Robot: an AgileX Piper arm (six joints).
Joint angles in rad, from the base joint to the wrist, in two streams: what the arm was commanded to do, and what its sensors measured. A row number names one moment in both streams.
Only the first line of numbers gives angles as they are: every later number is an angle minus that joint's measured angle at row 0.
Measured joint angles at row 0: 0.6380 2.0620 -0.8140 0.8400 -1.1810 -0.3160
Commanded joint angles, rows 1 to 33: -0.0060 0.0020 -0.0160 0.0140 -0.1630 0.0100; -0.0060 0.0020 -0.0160 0.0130 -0.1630 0.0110; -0.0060 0.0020 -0.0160 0.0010 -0.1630 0.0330; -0.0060 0.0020 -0.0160 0.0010 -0.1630 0.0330; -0.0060 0.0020 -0.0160 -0.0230 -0.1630 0.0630; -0.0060 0.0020 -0.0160 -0.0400 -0.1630 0.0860; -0.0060 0.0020 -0.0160 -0.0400 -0.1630 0.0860; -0.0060 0.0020 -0.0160 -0.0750 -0.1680 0.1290; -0.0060 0.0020 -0.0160 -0.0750 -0.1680 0.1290; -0.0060 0.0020 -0.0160 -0.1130 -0.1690 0.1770; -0.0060 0.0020 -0.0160 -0.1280 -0.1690 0.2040; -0.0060 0.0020 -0.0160 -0.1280 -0.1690 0.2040; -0.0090 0.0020 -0.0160 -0.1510 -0.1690 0.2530; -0.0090 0.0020 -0.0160 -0.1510 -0.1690 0.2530; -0.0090 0.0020 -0.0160 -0.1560 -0.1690 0.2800; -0.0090 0.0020 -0.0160 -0.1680 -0.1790 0.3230; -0.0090 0.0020 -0.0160 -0.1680 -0.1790 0.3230; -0.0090 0.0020 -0.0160 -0.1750 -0.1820 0.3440; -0.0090 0.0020 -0.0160 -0.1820 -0.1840 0.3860; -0.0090 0.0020 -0.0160 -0.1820 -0.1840 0.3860; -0.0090 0.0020 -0.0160 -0.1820 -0.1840 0.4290; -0.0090 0.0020 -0.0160 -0.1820 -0.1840 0.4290; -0.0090 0.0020 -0.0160 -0.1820 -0.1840 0.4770; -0.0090 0.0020 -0.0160 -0.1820 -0.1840 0.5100; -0.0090 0.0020 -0.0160 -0.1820 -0.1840 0.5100; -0.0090 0.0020 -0.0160 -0.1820 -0.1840 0.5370; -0.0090 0.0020 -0.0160 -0.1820 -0.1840 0.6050; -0.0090 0.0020 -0.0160 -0.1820 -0.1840 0.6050; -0.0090 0.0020 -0.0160 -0.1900 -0.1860 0.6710; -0.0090 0.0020 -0.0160 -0.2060 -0.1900 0.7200; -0.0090 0.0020 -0.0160 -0.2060 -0.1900 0.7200; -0.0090 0.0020 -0.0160 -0.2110 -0.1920 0.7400; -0.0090 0.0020 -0.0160 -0.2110 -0.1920 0.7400
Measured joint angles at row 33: -0.0050 0.0090 0.0140 -0.0630 -0.0200 0.6450
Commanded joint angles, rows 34 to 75: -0.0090 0.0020 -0.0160 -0.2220 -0.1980 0.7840; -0.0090 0.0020 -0.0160 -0.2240 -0.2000 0.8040; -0.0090 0.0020 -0.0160 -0.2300 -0.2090 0.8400; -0.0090 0.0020 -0.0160 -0.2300 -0.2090 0.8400; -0.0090 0.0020 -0.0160 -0.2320 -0.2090 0.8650; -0.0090 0.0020 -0.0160 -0.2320 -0.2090 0.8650; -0.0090 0.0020 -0.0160 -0.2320 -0.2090 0.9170; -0.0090 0.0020 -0.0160 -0.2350 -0.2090 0.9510; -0.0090 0.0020 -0.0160 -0.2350 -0.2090 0.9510; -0.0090 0.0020 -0.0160 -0.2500 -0.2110 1.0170; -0.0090 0.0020 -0.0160 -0.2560 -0.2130 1.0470; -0.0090 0.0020 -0.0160 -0.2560 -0.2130 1.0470; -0.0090 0.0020 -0.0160 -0.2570 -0.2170 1.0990; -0.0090 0.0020 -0.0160 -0.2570 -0.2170 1.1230; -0.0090 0.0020 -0.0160 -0.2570 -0.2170 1.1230; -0.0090 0.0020 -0.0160 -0.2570 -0.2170 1.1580; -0.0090 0.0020 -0.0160 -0.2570 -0.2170 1.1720; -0.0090 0.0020 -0.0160 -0.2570 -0.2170 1.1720; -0.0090 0.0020 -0.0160 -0.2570 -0.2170 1.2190; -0.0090 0.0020 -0.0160 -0.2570 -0.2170 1.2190; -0.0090 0.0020 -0.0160 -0.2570 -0.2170 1.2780; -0.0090 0.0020 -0.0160 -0.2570 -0.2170 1.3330; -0.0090 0.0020 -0.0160 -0.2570 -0.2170 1.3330; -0.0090 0.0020 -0.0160 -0.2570 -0.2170 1.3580; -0.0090 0.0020 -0.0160 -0.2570 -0.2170 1.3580; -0.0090 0.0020 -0.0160 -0.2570 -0.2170 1.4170; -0.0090 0.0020 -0.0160 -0.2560 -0.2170 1.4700; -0.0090 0.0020 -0.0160 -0.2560 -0.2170 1.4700; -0.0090 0.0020 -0.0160 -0.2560 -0.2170 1.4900; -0.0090 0.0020 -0.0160 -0.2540 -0.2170 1.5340; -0.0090 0.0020 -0.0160 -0.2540 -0.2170 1.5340; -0.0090 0.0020 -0.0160 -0.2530 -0.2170 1.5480; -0.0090 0.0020 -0.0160 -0.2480 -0.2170 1.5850; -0.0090 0.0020 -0.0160 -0.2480 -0.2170 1.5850; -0.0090 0.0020 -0.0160 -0.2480 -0.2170 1.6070; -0.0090 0.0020 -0.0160 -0.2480 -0.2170 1.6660; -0.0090 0.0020 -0.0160 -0.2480 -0.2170 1.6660; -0.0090 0.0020 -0.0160 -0.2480 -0.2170 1.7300; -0.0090 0.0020 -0.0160 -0.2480 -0.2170 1.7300; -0.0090 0.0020 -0.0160 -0.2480 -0.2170 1.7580; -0.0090 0.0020 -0.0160 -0.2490 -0.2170 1.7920; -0.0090 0.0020 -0.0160 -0.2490 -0.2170 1.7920
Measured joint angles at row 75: -0.0120 0.0100 0.0230 -0.0920 -0.0110 1.7140
